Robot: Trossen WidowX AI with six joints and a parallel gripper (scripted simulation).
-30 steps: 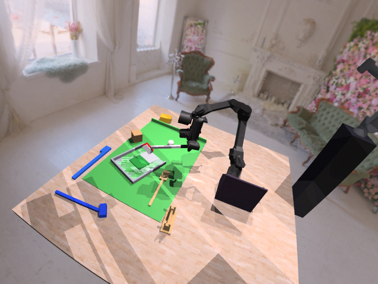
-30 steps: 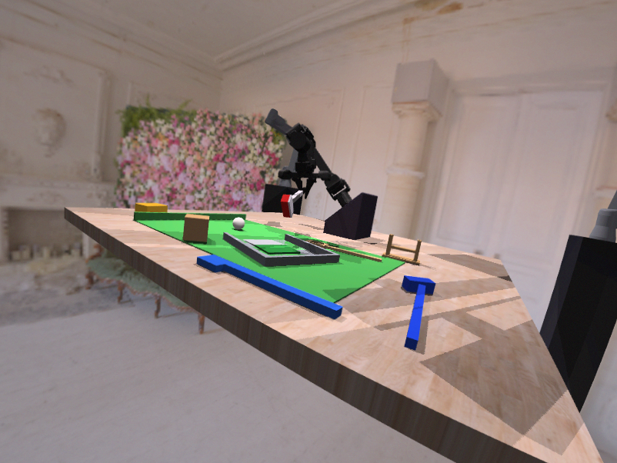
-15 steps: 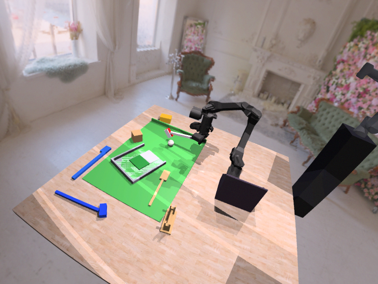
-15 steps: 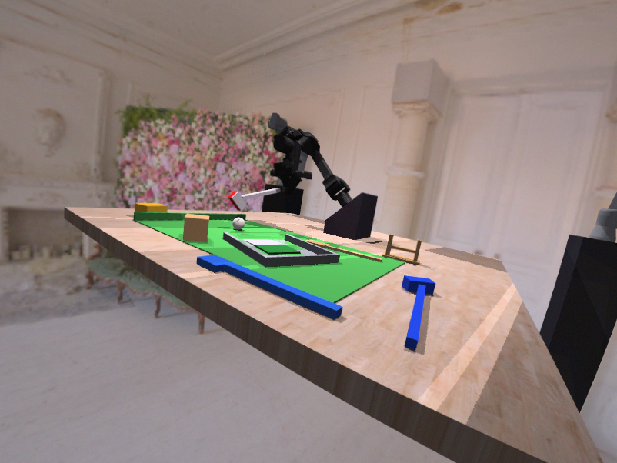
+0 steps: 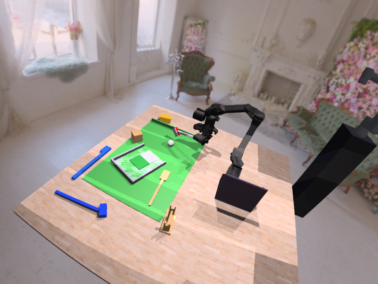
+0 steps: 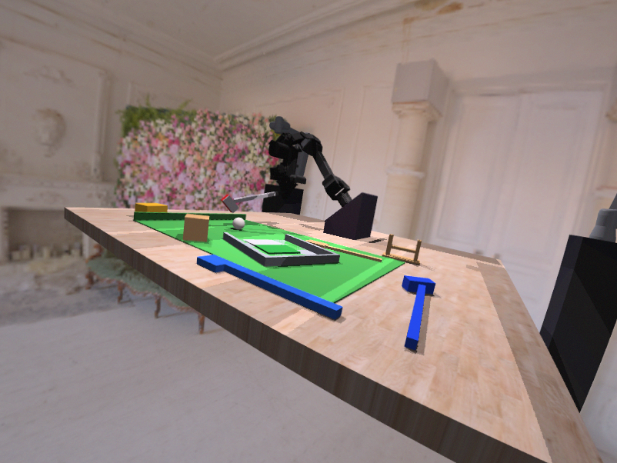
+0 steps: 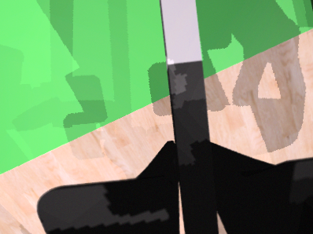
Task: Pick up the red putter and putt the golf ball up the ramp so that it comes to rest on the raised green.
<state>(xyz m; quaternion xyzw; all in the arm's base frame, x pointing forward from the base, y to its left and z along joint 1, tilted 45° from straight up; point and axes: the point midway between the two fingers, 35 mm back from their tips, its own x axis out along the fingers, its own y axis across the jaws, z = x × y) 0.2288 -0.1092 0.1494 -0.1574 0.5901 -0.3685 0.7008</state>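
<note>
The red putter is 11 cm ahead of my gripper tip, 4 cm to the right of it and 1 cm below it. Round my gripper tip: wooden rack 2 cm behind, 50 cm to the left, 9 cm below; white golf ball 22 cm ahead, 2 cm to the right, 10 cm below.
</note>
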